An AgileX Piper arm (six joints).
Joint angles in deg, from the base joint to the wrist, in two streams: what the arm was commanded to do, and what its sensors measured. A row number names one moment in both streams.
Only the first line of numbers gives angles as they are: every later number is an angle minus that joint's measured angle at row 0.
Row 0, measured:
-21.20 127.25 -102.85 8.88 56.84 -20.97
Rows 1 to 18, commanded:
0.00 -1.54 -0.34 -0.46 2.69 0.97
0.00 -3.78 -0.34 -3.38 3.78 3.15
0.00 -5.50 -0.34 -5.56 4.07 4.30
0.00 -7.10 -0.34 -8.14 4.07 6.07
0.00 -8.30 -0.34 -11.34 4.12 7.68
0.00 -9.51 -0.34 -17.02 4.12 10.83
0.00 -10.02 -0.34 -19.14 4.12 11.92
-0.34 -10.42 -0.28 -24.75 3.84 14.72
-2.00 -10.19 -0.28 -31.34 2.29 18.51
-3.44 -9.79 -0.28 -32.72 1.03 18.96
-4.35 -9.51 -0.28 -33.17 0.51 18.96
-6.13 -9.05 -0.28 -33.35 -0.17 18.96
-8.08 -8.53 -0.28 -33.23 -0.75 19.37
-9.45 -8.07 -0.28 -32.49 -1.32 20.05
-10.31 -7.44 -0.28 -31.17 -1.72 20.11
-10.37 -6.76 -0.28 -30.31 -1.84 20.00
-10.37 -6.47 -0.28 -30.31 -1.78 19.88
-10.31 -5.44 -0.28 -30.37 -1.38 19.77
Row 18, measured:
-10.31 -6.64 -0.11 -30.94 -1.38 19.88
